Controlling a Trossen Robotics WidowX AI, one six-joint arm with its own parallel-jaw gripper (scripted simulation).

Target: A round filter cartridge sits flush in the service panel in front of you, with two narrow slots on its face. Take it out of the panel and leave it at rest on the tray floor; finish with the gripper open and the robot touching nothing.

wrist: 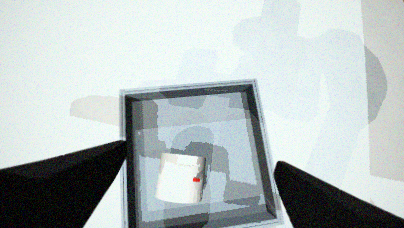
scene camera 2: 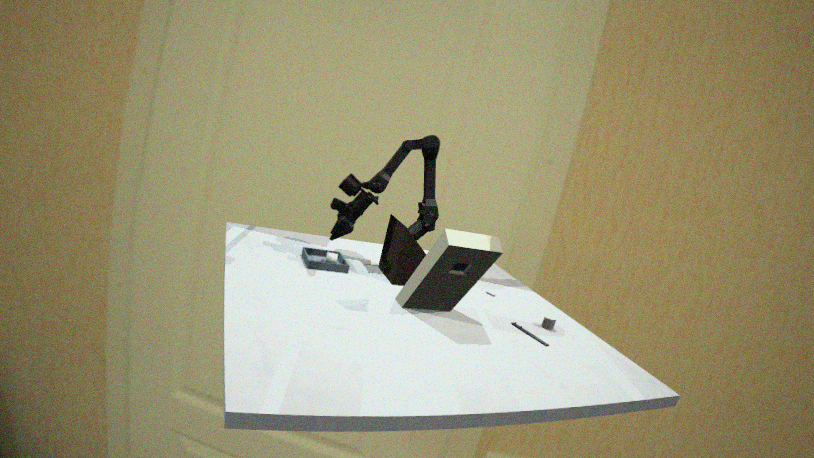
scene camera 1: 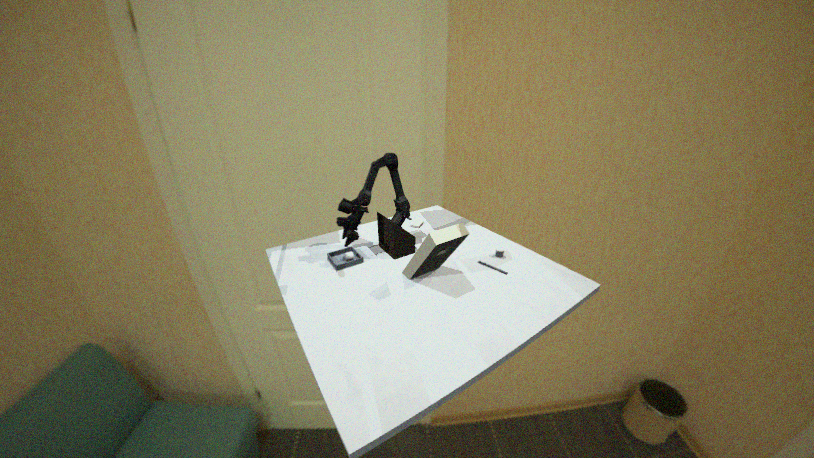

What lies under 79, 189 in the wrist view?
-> My gripper.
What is my gripper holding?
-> Nothing.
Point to a service panel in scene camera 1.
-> At 438, 246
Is my gripper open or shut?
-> Open.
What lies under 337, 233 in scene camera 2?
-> My gripper.
